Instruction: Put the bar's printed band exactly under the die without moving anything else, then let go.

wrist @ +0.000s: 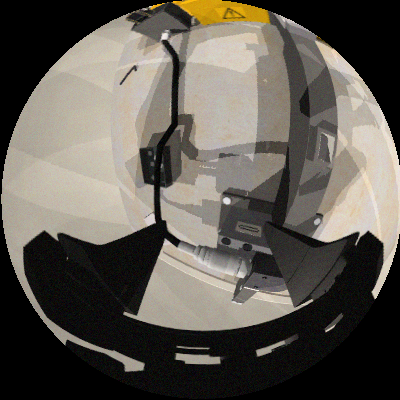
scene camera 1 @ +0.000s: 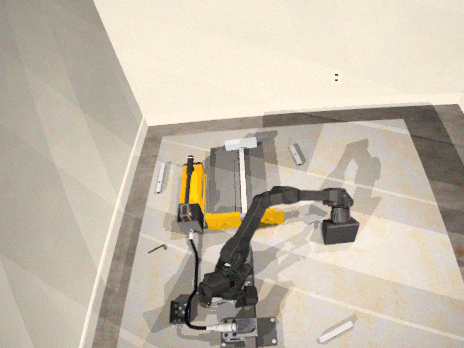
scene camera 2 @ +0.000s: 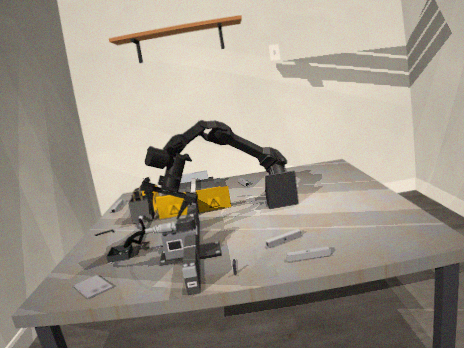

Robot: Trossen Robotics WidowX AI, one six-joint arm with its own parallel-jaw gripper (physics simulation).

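Places are measured from the arm's base along level axes (x back, y right, z up), in millimetres.
Where they show: gripper, fingertip midpoint: [wrist: 216, 226] [scene camera 1: 222, 305] [scene camera 2: 163, 217]; arm's base at its link origin: [scene camera 1: 341, 221] [scene camera 2: 280, 179].
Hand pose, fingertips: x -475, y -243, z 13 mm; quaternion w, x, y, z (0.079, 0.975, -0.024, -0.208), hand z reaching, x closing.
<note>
Each offset is from my fingertips to the centre of the thing. "spot": to the spot under its first point.
A long dark grey bar [scene camera 1: 248, 257] [scene camera 2: 191, 265] runs front to back, from the yellow barriers to a grey fixture [scene camera 1: 246, 327] [scene camera 2: 172, 247]. It has a small pale label on its front end in scene camera 2. The fixture has a grey cable plug {spot: dx -5, dy -70, dz +0 mm} [scene camera 1: 222, 326] [scene camera 2: 162, 228] [wrist: 220, 261] at its side. I cannot tell clearly which part is the die or where the printed band lies. My gripper [scene camera 1: 227, 301] [scene camera 2: 164, 210] [wrist: 216, 226] is open and empty, pointing down above the table behind the fixture. It hides part of the bar in scene camera 1.
A yellow and black machine {dx -101, dy +536, dz -52 mm} [scene camera 1: 193, 187] stands at the back left. Yellow barriers [scene camera 1: 222, 220] [scene camera 2: 214, 199] cross near the bar's back part. A black cable {spot: dx -108, dy +215, dz -105 mm} [scene camera 1: 195, 265] [wrist: 176, 85] passes a dark box {spot: dx -181, dy +38, dz -115 mm} [scene camera 1: 179, 311] [wrist: 155, 166]. Loose pale bars [scene camera 1: 336, 331] [scene camera 2: 310, 254] and a hex key {dx -274, dy +312, dz -114 mm} [scene camera 1: 157, 248] lie around.
</note>
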